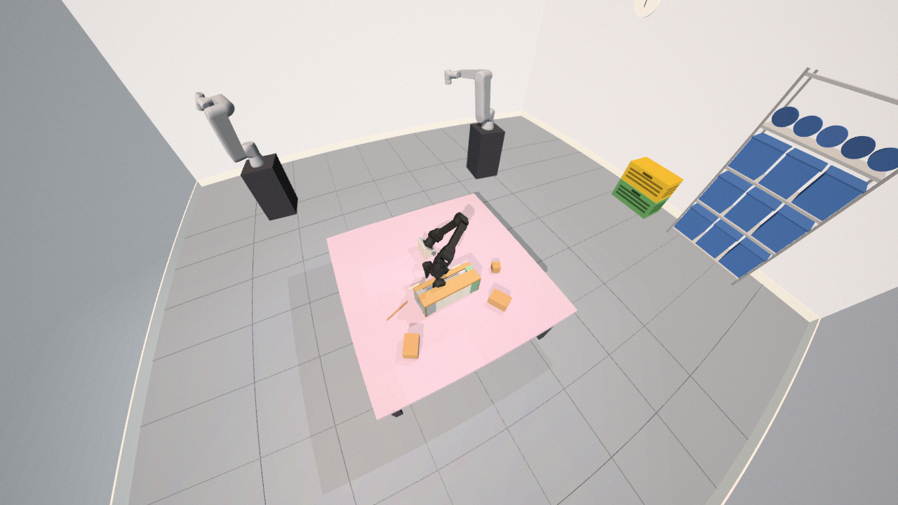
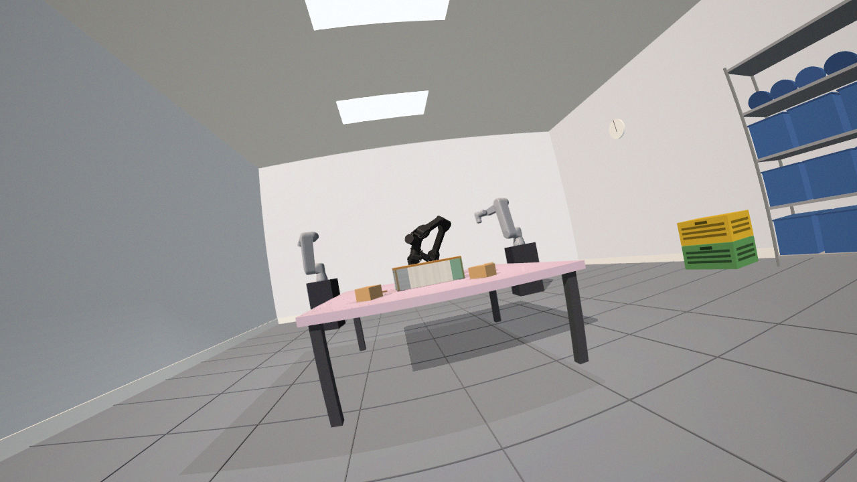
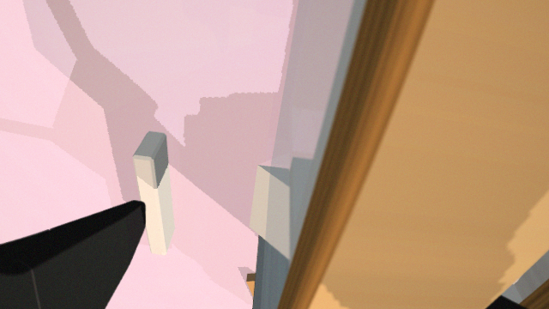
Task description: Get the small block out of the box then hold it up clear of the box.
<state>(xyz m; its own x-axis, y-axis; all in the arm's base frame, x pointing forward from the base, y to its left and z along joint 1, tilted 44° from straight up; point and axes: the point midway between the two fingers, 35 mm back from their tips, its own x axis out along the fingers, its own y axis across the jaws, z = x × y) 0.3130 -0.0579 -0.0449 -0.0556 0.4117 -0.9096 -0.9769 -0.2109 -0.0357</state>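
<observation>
My gripper tip is 6 cm short of the light blue block and 1 cm to the left of it. From my gripper tip the other things lie so: clear-fronted box 2 cm ahead, 8 cm to the left, 2 cm below; thin orange stick 7 cm ahead, 23 cm to the right, 8 cm below.
</observation>
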